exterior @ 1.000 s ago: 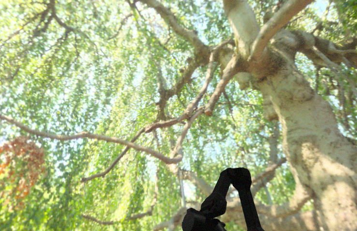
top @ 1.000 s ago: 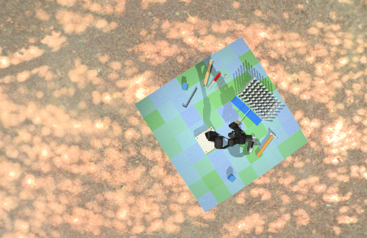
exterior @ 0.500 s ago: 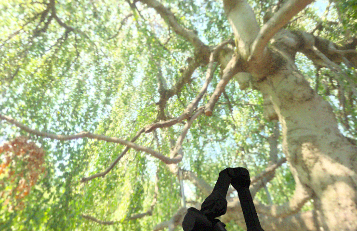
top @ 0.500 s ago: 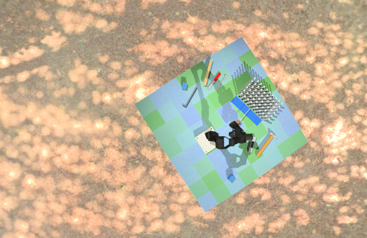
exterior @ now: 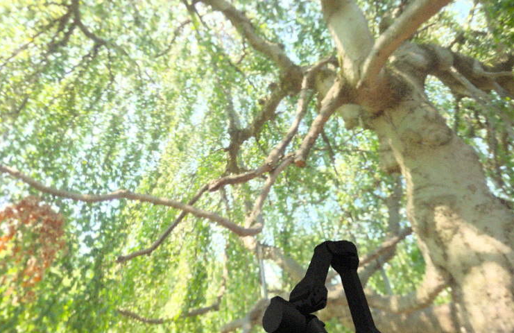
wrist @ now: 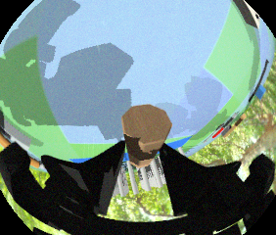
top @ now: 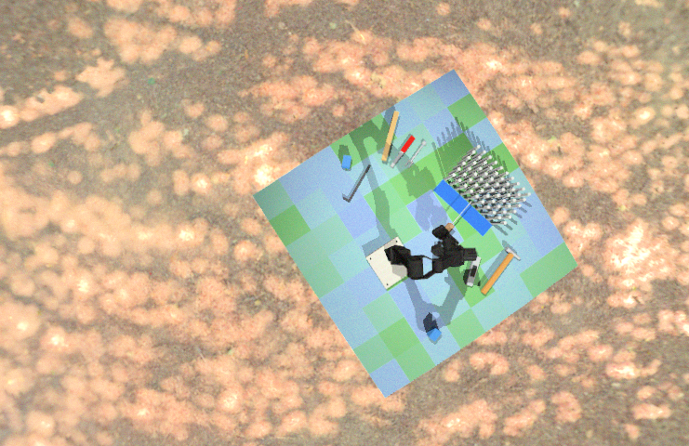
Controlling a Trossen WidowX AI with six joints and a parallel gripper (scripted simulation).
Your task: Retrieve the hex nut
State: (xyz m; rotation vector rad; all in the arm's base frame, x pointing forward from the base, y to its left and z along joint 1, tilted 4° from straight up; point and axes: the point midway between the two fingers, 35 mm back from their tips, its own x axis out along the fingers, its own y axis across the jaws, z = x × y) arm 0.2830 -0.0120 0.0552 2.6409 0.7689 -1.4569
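Right now my gripper tip is 15 cm short of the blue taped strip, 7 cm to the right of it and 4 cm above it. Also, from my gripper tip: grey block 7 cm ahead, 26 cm to the right, 2 cm below; then red-handled tool 5 cm behind, 46 cm to the left, 3 cm below.
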